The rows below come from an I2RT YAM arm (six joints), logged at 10 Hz.
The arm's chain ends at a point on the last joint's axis. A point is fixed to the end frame.
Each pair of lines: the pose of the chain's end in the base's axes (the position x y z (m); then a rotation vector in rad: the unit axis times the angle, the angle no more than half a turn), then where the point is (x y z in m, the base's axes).
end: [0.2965 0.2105 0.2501 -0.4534 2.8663 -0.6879]
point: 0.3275 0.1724 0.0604
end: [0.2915 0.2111 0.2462 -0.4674 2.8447 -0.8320]
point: 0.3219 0.1545 0.0610
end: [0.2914 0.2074 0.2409 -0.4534 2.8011 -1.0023]
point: 0.3233 0.1294 0.0640
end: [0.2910 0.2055 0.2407 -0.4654 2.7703 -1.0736]
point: 0.3249 0.1189 0.0682
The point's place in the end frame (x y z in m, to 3 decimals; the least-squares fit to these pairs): -0.001 0.048 0.190
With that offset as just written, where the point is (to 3 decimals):
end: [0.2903 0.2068 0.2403 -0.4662 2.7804 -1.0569]
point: 0.323 0.122 0.067
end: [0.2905 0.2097 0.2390 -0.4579 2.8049 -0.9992]
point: 0.322 0.132 0.062
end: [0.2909 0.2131 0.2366 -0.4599 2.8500 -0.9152]
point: 0.317 0.146 0.054
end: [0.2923 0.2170 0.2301 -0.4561 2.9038 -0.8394]
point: 0.312 0.159 0.044
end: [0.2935 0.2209 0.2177 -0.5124 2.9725 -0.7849]
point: 0.300 0.170 0.029
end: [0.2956 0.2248 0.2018 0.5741 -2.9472 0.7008]
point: 0.284 0.180 0.011
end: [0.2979 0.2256 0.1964 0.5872 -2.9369 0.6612]
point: 0.283 0.185 0.005
